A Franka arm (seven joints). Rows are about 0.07 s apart.
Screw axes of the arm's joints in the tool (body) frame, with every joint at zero. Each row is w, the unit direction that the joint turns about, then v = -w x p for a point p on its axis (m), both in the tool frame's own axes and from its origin. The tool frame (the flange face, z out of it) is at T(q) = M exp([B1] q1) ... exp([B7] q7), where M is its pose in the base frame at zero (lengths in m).
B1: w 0 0 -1 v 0 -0.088 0
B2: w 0 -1 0 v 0.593 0 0.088
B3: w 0 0 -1 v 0 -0.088 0
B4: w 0 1 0 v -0.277 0 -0.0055
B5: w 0 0 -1 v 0 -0.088 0
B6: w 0 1 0 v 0.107 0 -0.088
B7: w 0 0 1 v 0 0 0
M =
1 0 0 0.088
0 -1 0 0
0 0 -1 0.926
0 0 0 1
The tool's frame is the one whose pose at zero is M.
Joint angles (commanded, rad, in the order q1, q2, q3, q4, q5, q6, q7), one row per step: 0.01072, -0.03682, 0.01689, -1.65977, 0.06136, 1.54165, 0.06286; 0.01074, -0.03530, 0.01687, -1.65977, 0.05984, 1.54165, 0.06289; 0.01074, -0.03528, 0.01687, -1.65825, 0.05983, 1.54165, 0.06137; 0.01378, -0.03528, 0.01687, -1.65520, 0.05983, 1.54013, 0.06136; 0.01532, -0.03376, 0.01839, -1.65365, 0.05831, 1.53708, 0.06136; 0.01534, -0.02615, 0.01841, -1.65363, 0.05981, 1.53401, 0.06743; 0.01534, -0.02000, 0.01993, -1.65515, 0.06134, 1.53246, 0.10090; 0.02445, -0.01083, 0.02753, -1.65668, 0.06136, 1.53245, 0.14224; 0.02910, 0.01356, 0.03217, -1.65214, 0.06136, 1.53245, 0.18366; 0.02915, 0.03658, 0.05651, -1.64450, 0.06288, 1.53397, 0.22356; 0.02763, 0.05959, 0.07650, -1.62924, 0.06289, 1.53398, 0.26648
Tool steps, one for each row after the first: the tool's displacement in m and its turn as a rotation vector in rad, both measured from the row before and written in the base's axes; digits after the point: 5 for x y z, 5 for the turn. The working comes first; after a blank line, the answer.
Tool pose at each row, in the base's axes (x y z in m, rotation vector in rad; the steps are taken from these numbers as rounded here): 0.53723, 0.02172, 0.60060, -3.08138, 0.05546, 0.12946; 0.53764, 0.02155, 0.59977, -3.08284, 0.05557, 0.13177; 0.53772, 0.02155, 0.60047, -3.08286, 0.05316, 0.12938; 0.53763, 0.02320, 0.60177, -3.08309, 0.04825, 0.12716; 0.53770, 0.02470, 0.60143, -3.08478, 0.04340, 0.13191; 0.53937, 0.02492, 0.59711, -3.08303, 0.05289, 0.14866; 0.54068, 0.02594, 0.59297, -3.08169, 0.10243, 0.16450; 0.54243, 0.03507, 0.58728, -3.08314, 0.14101, 0.18352; 0.54845, 0.04031, 0.57606, -3.08304, 0.19155, 0.21624; 0.55354, 0.05397, 0.56703, -3.08317, 0.21633, 0.24045; 0.55900, 0.06426, 0.56128, -3.08286, 0.25443, 0.25489

0.00041, -0.00017, -0.00083, -0.00153, 0.00148, 0.00005; 0.00008, 0.00000, 0.00070, 0.00016, -0.00159, 0.00151; -0.00009, 0.00165, 0.00130, 0.00005, -0.00153, 0.00314; 0.00007, 0.00150, -0.00034, -0.00163, 0.00297, 0.00331; 0.00167, 0.00022, -0.00432, 0.00074, 0.01103, -0.00590; 0.00131, 0.00102, -0.00414, -0.00204, 0.01117, -0.03173; 0.00175, 0.00913, -0.00569, -0.00491, 0.01302, -0.02432; 0.00602, 0.00524, -0.01122, -0.00561, 0.02209, -0.03174; 0.00509, 0.01366, -0.00903, -0.00363, 0.01611, -0.01531; 0.00546, 0.01029, -0.00575, -0.00492, 0.01003, -0.02394
